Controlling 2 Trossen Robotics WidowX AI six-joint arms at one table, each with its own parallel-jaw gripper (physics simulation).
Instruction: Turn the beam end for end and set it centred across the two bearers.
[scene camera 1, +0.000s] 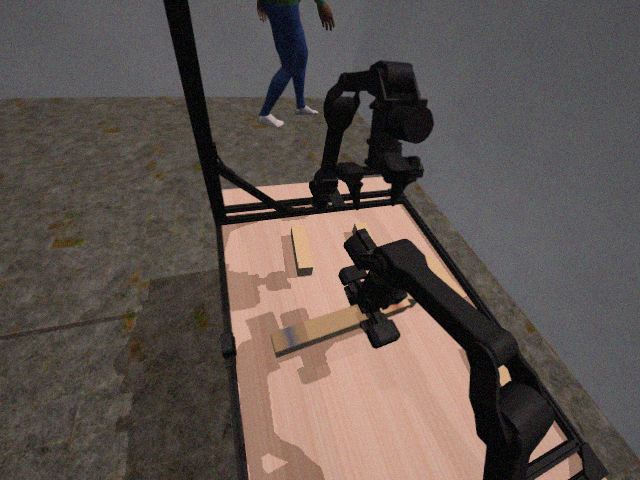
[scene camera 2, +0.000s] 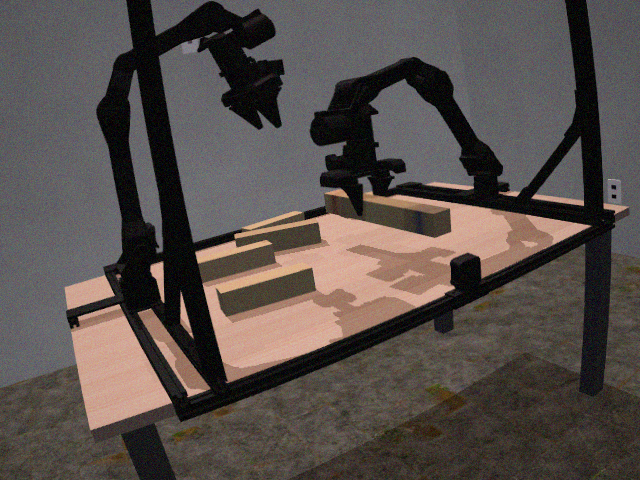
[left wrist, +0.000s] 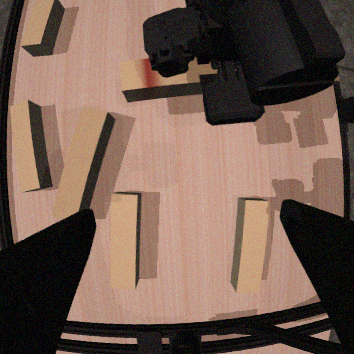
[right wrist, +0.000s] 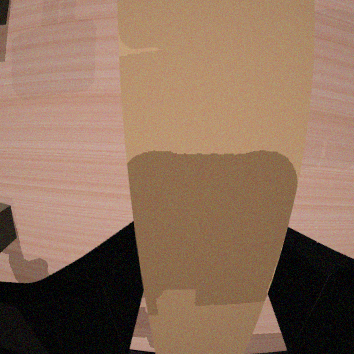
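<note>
The long wooden beam hangs level a little above the table, lying across its width. It has a blue band near one end and a red band near the other. My right gripper is shut on the beam near its middle. The two bearers are short wooden blocks lying parallel nearer the left arm's base. One bearer is in plain view. The other bearer is mostly hidden by the right arm in scene camera 1. My left gripper is open and empty, high above the bearers.
Spare wooden blocks lie beside the bearers. A black frame rail edges the table, with a small black box on it and an upright post. A person walks in the background.
</note>
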